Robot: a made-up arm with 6 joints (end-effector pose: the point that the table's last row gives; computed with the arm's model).
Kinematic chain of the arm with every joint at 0, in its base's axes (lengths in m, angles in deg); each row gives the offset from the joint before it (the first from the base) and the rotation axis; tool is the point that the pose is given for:
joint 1: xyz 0 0 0.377 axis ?
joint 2: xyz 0 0 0 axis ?
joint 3: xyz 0 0 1.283 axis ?
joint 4: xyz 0 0 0 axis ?
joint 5: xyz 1.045 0 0 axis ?
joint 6: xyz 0 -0.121 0 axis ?
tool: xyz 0 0 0
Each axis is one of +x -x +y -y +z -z.
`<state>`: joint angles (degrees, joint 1 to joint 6).
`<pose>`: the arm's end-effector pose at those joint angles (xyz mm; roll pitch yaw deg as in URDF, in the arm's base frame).
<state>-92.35 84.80 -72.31 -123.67 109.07 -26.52</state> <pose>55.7 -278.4 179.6 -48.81 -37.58 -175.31</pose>
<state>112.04 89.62 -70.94 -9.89 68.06 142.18</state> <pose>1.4 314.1 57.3 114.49 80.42 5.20</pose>
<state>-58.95 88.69 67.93 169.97 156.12 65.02</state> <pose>1271.5 -1881.0 55.6 -74.40 2.79 117.00</pose>
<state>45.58 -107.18 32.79 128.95 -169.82 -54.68</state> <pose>-1514.7 -1437.0 598.1 175.84 45.90 34.19</pose>
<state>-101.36 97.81 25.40 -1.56 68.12 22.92</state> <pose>-430.5 -1528.9 -794.5 -22.45 4.30 -102.81</pose>
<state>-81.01 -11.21 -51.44 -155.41 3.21 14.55</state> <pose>189.3 -492.3 922.2 139.64 43.13 -82.84</pose>
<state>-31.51 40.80 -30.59 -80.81 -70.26 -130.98</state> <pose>892.4 -569.8 319.7 -68.82 21.60 60.63</pose>
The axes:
joint 1: +z
joint 2: +y
joint 3: -y
joint 4: -x
joint 5: -y
joint 6: -x

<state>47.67 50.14 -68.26 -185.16 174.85 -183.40</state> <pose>245.9 448.9 274.9 -2.81 -66.72 48.84</pose>
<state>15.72 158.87 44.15 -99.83 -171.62 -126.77</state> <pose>-85.3 -2.5 -1719.1 10.54 -62.66 33.94</pose>
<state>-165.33 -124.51 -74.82 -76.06 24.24 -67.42</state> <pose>274.8 102.1 371.0 172.65 -49.40 156.91</pose>
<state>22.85 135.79 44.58 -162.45 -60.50 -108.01</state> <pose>725.7 431.0 -1586.6 -71.57 30.65 40.61</pose>
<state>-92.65 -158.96 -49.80 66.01 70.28 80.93</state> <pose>-7.2 909.3 130.4 81.28 -11.13 26.12</pose>
